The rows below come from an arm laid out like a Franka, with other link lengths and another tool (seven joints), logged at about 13 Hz.
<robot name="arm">
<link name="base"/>
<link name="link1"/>
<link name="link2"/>
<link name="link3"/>
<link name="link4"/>
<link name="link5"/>
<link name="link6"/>
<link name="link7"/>
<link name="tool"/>
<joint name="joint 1" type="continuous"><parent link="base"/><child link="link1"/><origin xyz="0.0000 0.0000 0.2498"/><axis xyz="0 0 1"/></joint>
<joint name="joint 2" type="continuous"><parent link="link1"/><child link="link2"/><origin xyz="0.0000 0.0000 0.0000" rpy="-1.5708 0.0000 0.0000"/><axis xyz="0 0 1"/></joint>
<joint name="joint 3" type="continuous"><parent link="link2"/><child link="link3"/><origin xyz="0.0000 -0.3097 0.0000" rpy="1.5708 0.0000 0.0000"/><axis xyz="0 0 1"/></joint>
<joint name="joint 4" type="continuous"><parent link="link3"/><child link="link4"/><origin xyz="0.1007 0.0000 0.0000" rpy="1.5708 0.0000 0.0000"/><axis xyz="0 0 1"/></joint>
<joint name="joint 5" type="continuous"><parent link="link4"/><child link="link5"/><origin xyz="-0.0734 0.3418 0.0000" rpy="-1.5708 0.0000 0.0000"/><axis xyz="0 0 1"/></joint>
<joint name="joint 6" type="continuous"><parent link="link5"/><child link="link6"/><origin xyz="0.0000 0.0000 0.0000" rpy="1.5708 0.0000 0.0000"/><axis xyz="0 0 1"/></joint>
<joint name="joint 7" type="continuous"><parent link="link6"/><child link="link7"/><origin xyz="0.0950 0.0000 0.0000" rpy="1.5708 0.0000 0.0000"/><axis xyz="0 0 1"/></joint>
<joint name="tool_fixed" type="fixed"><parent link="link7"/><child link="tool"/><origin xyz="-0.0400 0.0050 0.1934" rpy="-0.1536 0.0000 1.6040"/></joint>
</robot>
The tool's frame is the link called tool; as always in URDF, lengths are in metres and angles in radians. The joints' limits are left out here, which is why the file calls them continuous.
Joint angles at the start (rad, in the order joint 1, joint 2, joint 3, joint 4, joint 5, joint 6, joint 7): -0.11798, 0.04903, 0.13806, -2.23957, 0.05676, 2.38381, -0.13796
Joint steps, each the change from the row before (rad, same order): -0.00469, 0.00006, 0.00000, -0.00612, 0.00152, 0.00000, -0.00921; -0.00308, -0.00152, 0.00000, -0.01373, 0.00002, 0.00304, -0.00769; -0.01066, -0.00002, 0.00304, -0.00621, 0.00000, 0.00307, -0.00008; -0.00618, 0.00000, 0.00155, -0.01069, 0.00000, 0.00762, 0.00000; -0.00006, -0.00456, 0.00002, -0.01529, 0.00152, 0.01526, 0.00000; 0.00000, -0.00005, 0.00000, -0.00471, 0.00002, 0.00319, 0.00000; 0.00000, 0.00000, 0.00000, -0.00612, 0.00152, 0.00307, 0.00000; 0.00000, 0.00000, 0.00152, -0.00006, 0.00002, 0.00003, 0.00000; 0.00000, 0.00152, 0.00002, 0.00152, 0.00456, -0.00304, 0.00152; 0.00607, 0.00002, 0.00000, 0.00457, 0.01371, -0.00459, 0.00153; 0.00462, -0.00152, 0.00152, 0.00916, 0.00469, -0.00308, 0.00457; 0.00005, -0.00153, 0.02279, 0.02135, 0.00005, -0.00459, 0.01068; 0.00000, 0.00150, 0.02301, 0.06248, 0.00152, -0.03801, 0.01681
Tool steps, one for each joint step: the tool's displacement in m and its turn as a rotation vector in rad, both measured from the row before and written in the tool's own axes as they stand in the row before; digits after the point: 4 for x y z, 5 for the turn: 0.0025, 0.0022, 0.0024, -0.00586, -0.00051, -0.00331; 0.0017, 0.0041, 0.0044, -0.00905, 0.00054, -0.00411; 0.0037, 0.0019, 0.0021, -0.00278, -0.00081, 0.00773; 0.0022, 0.0025, 0.0035, -0.00288, -0.00039, 0.00504; 0.0000, 0.0023, 0.0026, 0.00448, 0.00041, 0.00160; 0.0000, 0.0010, 0.0016, -0.00148, -0.00001, 0.00020; -0.0002, 0.0016, 0.0022, -0.00293, -0.00129, 0.00120; -0.0007, -0.0001, 0.0000, -0.00008, 0.00003, -0.00150; -0.0005, 0.0001, 0.0004, -0.00262, -0.00430, 0.00433; -0.0042, -0.0010, -0.0012, 0.00076, -0.01050, 0.00394; -0.0036, -0.0028, -0.0039, 0.00759, -0.00339, 0.00084; -0.0117, -0.0070, -0.0083, 0.01709, -0.00024, -0.01341; -0.0134, -0.0142, -0.0205, 0.02192, -0.00507, -0.00920
